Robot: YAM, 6 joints.
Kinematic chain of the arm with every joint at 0, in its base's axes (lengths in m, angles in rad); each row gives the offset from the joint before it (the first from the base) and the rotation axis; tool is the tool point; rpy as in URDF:
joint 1: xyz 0 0 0.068 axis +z
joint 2: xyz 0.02 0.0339 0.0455 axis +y
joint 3: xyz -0.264 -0.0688 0 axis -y
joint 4: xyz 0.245 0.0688 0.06 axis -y
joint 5: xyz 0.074 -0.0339 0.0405 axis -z
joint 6: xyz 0.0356 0 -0.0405 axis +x
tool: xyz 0 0 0 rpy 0 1.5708 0
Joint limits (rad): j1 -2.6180..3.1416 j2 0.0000..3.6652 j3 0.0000..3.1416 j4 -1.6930..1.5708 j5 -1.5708..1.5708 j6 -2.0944..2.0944
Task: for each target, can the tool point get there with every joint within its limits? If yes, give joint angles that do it. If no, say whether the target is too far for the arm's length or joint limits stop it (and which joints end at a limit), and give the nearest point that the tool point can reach.
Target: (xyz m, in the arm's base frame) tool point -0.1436 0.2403 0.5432
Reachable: yes | joints -1.1534 0.6503 2.5911 -1.1028 1.2596 1.5538
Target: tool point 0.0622 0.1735 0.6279
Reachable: yes | joints -1.7515 0.8273 2.4521 -0.6202 -1.0026 0.0954
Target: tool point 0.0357 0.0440 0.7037
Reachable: yes | joints 1.2790 1.4656 2.3982 1.0148 0.6500 -0.5930
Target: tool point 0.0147 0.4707 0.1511
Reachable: yes | joints 1.6082 2.2362 1.5863 -0.2479 1.1361 -0.6828
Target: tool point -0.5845 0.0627 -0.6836
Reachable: no: too far | nearest point -0.4107 0.0441 -0.3408 | short by 0.385 m
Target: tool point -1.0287 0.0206 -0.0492
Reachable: no: too far | nearest point -0.6377 0.0128 0.0139 | short by 0.396 m
